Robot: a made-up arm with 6 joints. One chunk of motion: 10 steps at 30 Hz.
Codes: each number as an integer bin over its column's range. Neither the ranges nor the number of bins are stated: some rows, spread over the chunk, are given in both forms.
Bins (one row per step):
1: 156 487 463 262 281 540
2: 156 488 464 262 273 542
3: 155 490 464 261 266 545
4: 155 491 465 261 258 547
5: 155 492 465 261 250 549
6: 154 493 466 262 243 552
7: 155 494 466 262 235 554
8: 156 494 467 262 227 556
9: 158 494 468 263 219 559
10: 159 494 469 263 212 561
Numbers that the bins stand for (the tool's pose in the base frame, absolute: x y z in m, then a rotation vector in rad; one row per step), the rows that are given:
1: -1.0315 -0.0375 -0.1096 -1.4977 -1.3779 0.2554
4: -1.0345 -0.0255 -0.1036 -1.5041 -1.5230 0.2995
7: -1.0345 -0.0165 -0.1006 -1.4977 -1.6680 0.3437
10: -1.0225 -0.0165 -0.0916 -1.4914 -1.8131 0.3878
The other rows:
2: -1.0315 -0.0345 -0.1066 -1.4977 -1.4284 0.2680
3: -1.0345 -0.0285 -0.1066 -1.5041 -1.4725 0.2869
5: -1.0345 -0.0225 -0.1036 -1.5041 -1.5734 0.3122
6: -1.0375 -0.0195 -0.1006 -1.4977 -1.6176 0.3311
8: -1.0315 -0.0165 -0.0976 -1.4977 -1.7185 0.3563
9: -1.0255 -0.0165 -0.0946 -1.4914 -1.7689 0.3752

